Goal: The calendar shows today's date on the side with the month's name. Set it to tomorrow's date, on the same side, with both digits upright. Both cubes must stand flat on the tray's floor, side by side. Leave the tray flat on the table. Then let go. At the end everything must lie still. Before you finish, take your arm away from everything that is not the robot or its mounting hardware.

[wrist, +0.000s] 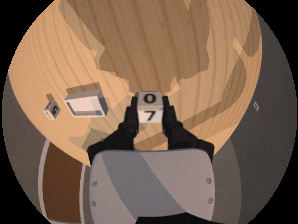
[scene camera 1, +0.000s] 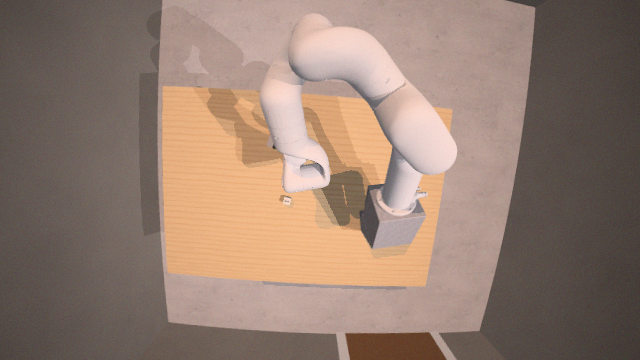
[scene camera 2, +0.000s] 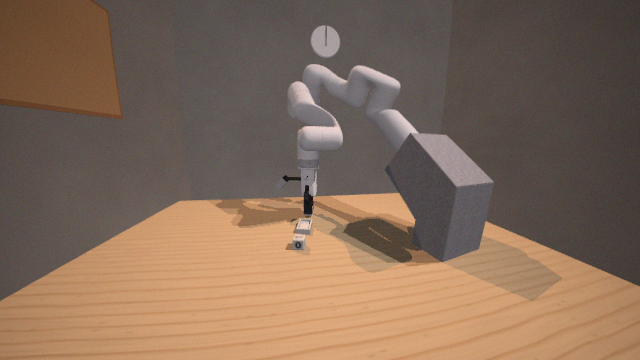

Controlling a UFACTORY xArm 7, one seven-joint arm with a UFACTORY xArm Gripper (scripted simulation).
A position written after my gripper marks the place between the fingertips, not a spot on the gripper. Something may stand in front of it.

I see my gripper [scene camera 2: 308, 212] and a calendar tray [wrist: 92, 103].
My gripper also shows in the wrist view [wrist: 150, 104].
